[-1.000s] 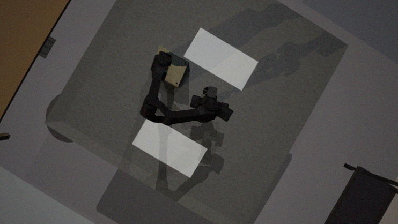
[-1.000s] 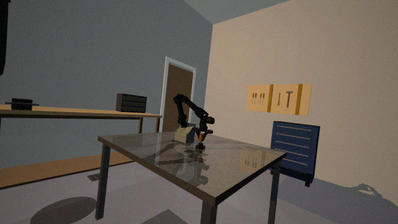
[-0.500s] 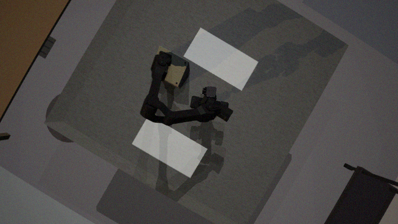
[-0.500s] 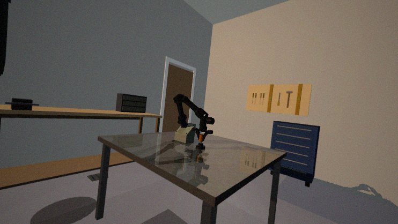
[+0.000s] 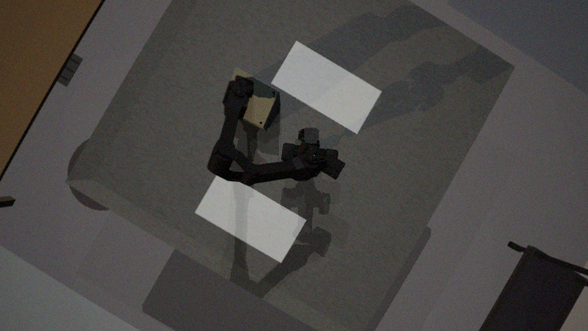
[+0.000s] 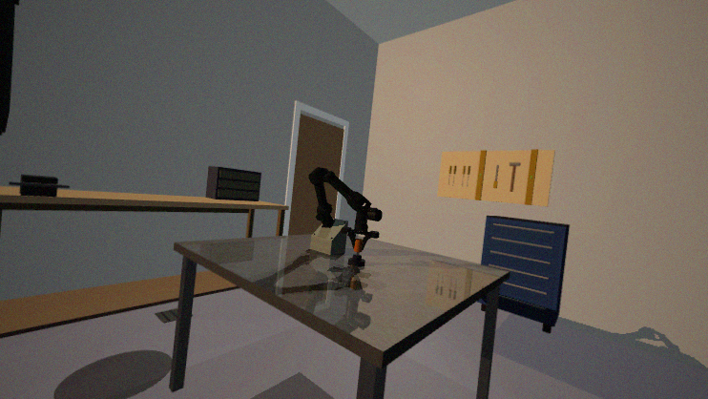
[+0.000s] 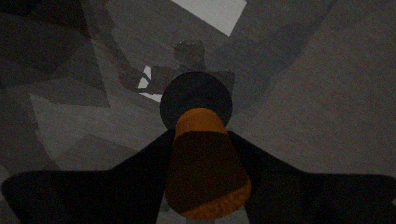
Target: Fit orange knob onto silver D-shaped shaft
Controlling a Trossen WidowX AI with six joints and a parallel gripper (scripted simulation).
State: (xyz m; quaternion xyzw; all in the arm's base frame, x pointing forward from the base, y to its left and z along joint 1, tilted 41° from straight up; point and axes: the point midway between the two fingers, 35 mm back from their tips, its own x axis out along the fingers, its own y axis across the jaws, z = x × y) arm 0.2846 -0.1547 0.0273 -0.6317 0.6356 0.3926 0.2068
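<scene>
The orange knob is 30 mm above my gripper tip. Round my gripper tip: dark round pedestal (40 mm below).
</scene>
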